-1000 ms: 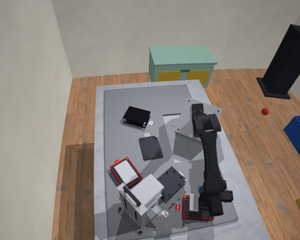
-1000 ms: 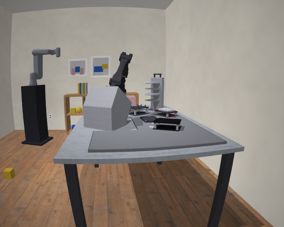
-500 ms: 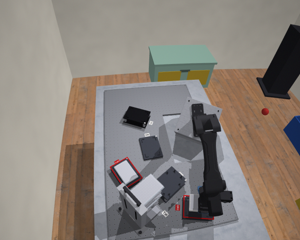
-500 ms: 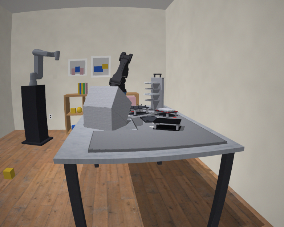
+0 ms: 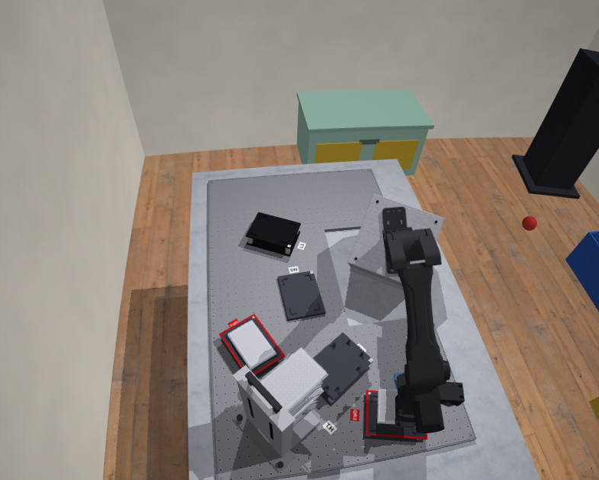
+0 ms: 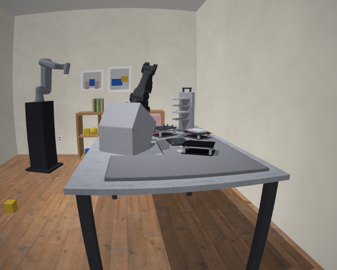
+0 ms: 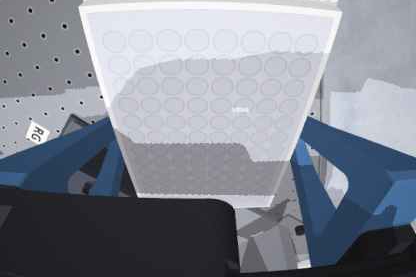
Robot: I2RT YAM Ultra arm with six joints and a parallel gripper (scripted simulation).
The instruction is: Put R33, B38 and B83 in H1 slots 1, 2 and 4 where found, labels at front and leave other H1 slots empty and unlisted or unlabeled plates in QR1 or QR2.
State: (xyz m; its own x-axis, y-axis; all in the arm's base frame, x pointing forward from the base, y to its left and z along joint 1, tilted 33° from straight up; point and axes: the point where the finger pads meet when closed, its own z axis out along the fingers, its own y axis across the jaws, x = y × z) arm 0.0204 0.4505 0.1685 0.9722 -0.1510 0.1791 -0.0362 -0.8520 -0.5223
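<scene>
Right now my hand is 7 cm above the quarantine nest QR2. Round my hand: H1 deck label 17 cm ahead, 3 cm to the left, 11 cm below; regrip nest RG 16 cm ahead, 13 cm to the right, 5 cm below; white 96-well plate 1 cm above.
</scene>
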